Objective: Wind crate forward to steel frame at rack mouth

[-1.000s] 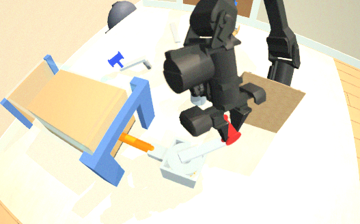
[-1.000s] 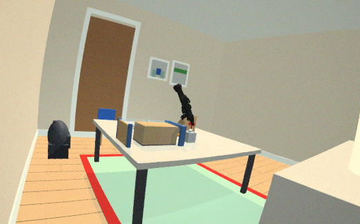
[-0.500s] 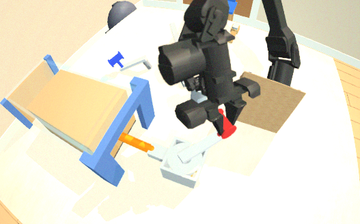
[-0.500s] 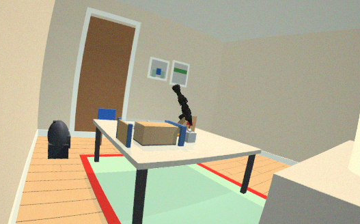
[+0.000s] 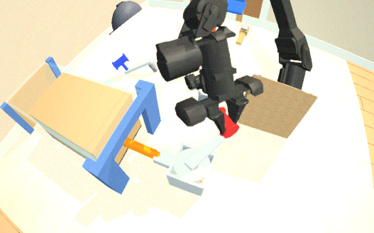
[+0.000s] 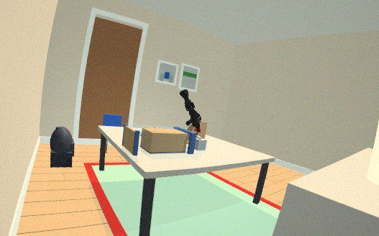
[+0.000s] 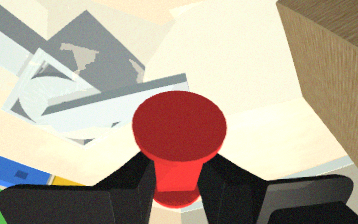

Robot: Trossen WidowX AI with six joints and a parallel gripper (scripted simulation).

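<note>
The winch handle is 30 mm below my gripper tip, 30 mm ahead of it and 20 mm to the left of it. Round my gripper tip: grey winch: 100 mm below, 70 mm to the left, 40 mm ahead; blue steel frame: 220 mm ahead, 70 mm to the left, 30 mm below; red spool-shaped grip: 10 mm to the right, 10 mm ahead.
</note>
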